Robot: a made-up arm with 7 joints. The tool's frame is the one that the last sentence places. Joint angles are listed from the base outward.
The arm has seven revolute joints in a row. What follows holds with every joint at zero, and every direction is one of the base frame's. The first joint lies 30 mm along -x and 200 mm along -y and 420 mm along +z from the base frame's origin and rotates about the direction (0.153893, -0.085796, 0.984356), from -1.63 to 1.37 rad. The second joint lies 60 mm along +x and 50 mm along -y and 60 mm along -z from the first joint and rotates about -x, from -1.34 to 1.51 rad. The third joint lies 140 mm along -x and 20 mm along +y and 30 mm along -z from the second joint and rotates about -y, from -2.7 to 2.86 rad. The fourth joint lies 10 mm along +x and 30 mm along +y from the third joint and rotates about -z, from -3.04 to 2.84 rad. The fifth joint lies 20 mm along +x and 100 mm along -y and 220 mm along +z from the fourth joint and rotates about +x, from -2.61 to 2.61 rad. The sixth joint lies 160 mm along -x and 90 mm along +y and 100 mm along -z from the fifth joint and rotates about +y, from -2.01 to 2.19 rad. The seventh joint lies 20 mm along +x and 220 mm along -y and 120 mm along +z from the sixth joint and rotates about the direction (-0.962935, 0.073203, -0.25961), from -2.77 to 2.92 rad. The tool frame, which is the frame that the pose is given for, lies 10 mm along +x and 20 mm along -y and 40 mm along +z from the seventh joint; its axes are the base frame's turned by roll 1.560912, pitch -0.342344 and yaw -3.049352 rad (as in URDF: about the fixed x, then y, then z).
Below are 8 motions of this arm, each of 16 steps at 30 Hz.
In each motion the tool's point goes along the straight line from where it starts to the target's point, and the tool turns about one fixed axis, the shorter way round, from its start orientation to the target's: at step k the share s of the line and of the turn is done. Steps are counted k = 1, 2, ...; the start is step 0. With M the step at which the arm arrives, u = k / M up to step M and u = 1 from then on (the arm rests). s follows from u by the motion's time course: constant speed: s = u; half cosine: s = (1 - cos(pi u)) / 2; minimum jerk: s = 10 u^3 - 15 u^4 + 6 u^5.
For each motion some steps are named. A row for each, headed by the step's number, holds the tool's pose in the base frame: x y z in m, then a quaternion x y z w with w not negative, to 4 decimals.
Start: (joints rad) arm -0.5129 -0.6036 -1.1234 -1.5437 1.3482 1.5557 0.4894
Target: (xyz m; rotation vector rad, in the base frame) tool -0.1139 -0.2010 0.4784 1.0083 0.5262 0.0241
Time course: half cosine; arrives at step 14
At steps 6, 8, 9, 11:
6: -0.0661 -0.1859 0.4233 0.5296 0.2246 -0.0293 0.8175
8: -0.0835 -0.1914 0.4433 0.5109 0.2337 -0.0145 0.8271
9: -0.0917 -0.1940 0.4529 0.5019 0.2379 -0.0075 0.8315
11: -0.1054 -0.1983 0.4686 0.4869 0.2449 0.0041 0.8384

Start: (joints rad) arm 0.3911 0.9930 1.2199 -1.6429 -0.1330 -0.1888 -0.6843
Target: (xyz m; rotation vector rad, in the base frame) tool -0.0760 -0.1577 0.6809 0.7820 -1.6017 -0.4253
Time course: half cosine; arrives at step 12
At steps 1, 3, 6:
1: -0.3357 -0.1281 0.5946 0.4618 -0.5524 0.3296 0.6107
3: -0.3015 -0.1320 0.6060 0.4531 -0.5819 0.2644 0.6214
6: -0.2081 -0.1427 0.6370 0.4171 -0.6464 0.0801 0.6339

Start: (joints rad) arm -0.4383 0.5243 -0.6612 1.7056 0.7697 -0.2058 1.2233
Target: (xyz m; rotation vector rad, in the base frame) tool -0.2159 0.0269 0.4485 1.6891 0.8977 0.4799
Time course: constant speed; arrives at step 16
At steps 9, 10, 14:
9: -0.1312 0.0489 0.4439 0.7669 0.3369 0.0537 0.5437
10: -0.1433 0.0458 0.4446 0.7606 0.3435 0.0752 0.5458
14: -0.1917 0.0332 0.4472 0.7313 0.3684 0.1607 0.5511

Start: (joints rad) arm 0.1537 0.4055 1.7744 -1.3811 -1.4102 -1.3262 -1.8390
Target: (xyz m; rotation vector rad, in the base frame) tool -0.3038 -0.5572 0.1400 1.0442 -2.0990 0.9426
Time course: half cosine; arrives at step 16
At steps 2, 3, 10, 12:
2: -0.4556 -0.4998 0.4281 0.2254 -0.5344 0.7038 0.4102
3: -0.4483 -0.5026 0.4143 0.2351 -0.5501 0.6902 0.4071
10: -0.3525 -0.5388 0.2324 0.3481 -0.7267 0.4805 0.3462
12: -0.3269 -0.5485 0.1839 0.3733 -0.7632 0.4161 0.3242

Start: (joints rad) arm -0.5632 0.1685 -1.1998 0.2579 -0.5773 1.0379 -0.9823
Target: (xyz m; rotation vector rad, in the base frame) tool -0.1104 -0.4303 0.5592 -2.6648 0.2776 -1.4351
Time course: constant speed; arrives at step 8
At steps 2, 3, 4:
2: -0.0541 -0.4600 0.5480 -0.9141 0.0361 -0.3953 0.0827
3: -0.0634 -0.4551 0.5499 -0.9084 0.0454 -0.4083 0.0775
4: -0.0728 -0.4501 0.5517 -0.9024 0.0546 -0.4213 0.0723

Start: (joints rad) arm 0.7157 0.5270 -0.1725 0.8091 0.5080 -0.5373 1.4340
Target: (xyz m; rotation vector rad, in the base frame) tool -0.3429 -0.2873 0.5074 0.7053 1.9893 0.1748
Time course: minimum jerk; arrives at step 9
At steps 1, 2, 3, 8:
1: -0.3297 -0.3375 0.5134 0.3091 0.8270 0.2615 0.3900
2: -0.3305 -0.3342 0.5130 0.3083 0.8277 0.2493 0.3971
3: -0.3323 -0.3274 0.5122 0.3065 0.8285 0.2241 0.4116
8: -0.3427 -0.2879 0.5075 0.2906 0.8192 0.0742 0.4888

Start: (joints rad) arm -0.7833 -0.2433 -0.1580 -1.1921 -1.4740 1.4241 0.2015
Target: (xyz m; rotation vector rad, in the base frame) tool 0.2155 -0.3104 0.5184 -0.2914 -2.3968 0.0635
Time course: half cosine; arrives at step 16
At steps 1, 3, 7, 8, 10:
1: 0.0474 -0.4065 0.6424 -0.6052 -0.7772 -0.0026 0.1724
3: 0.0600 -0.3992 0.6331 -0.5728 -0.7977 -0.0005 0.1888
7: 0.1141 -0.3684 0.5932 -0.4241 -0.8690 0.0085 0.2547
8: 0.1306 -0.3589 0.5810 -0.3756 -0.8855 0.0113 0.2734
10: 0.1631 -0.3403 0.5570 -0.2774 -0.9100 0.0165 0.3076

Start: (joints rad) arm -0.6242 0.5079 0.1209 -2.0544 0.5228 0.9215 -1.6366
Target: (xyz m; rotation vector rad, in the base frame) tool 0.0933 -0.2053 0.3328 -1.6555 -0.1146 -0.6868
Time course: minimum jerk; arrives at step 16
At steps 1, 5, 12, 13, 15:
1: 0.1126 -0.2001 0.3508 -0.6117 0.1190 -0.4271 0.6551
5: 0.1091 -0.2010 0.3476 -0.6340 0.0891 -0.4059 0.6522
12: 0.0953 -0.2048 0.3347 -0.7114 -0.0323 -0.3133 0.6282
13: 0.0942 -0.2050 0.3337 -0.7165 -0.0416 -0.3058 0.6256
15: 0.0933 -0.2053 0.3328 -0.7207 -0.0495 -0.2994 0.6233

